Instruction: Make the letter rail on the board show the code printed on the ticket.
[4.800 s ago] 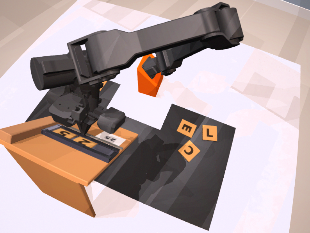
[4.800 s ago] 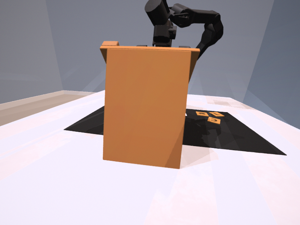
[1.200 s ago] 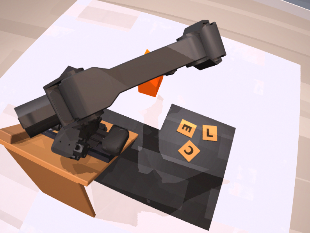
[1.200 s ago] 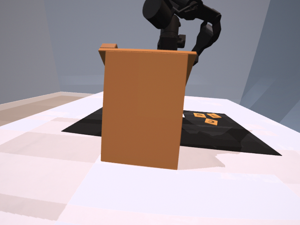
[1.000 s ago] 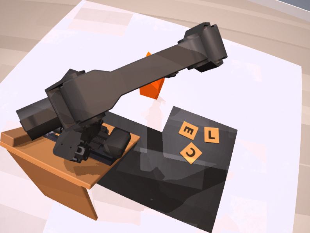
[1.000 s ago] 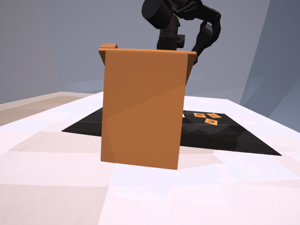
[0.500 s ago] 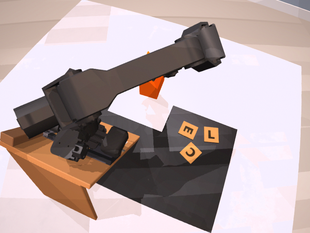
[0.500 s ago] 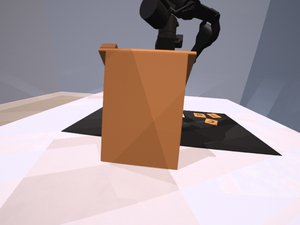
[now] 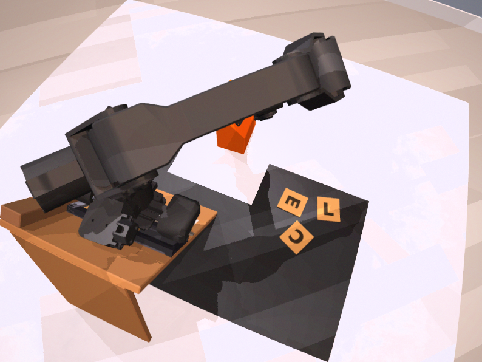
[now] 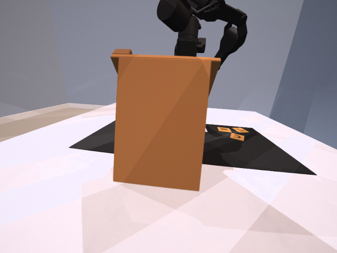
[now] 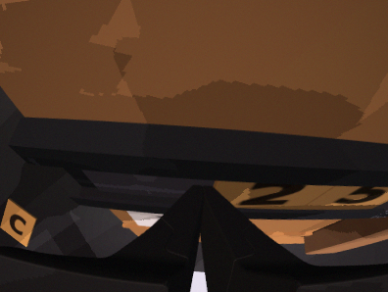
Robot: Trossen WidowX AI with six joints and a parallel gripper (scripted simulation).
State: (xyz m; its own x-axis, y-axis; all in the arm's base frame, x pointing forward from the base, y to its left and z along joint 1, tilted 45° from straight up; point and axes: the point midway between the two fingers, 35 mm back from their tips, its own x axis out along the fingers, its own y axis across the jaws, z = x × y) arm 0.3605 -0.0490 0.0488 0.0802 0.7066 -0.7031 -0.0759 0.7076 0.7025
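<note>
The tile marked 2 is 1 cm ahead of my gripper tip, 3 cm to the right of it and 1 cm below it. The rest, counted from my gripper tip: tile marked 5 (1 cm ahead, 9 cm to the right, 1 cm below); black mat (15 cm behind, 1 cm to the left, 19 cm below); white ticket (6 cm behind, 1 cm to the left, 9 cm below).
</note>
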